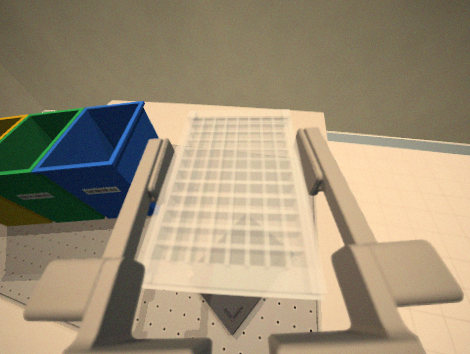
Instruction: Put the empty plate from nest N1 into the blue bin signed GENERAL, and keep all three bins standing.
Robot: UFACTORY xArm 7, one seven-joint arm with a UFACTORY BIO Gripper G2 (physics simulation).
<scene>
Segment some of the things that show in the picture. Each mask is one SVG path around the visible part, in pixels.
The gripper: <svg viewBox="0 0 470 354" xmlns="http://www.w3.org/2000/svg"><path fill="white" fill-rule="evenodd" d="M168 138L164 140L162 138L150 139L148 141L102 258L53 260L46 267L24 309L23 318L26 321L82 321L75 340L62 354L212 354L212 340L210 338L136 339L132 336L132 326L145 276L145 266L134 259L150 203L155 202L157 204L175 152ZM299 128L296 133L296 142L307 191L311 196L316 196L319 192L324 193L344 246L332 253L331 262L351 325L347 330L271 334L268 337L269 354L426 354L419 337L405 325L397 307L458 303L464 298L460 285L434 246L427 240L378 242L318 127L304 128L304 130Z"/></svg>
A clear plate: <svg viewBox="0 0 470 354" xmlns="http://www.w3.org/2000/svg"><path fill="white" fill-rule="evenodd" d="M289 109L189 111L137 259L138 262L145 266L142 289L326 300L325 294L328 294Z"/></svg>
A blue bin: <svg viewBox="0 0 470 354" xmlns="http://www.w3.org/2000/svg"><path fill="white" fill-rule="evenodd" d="M155 202L150 203L147 216L153 215L156 206ZM145 102L138 101L86 107L31 173L34 175L45 175L108 219L118 218L148 141L150 139L159 139L144 109Z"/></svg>
</scene>
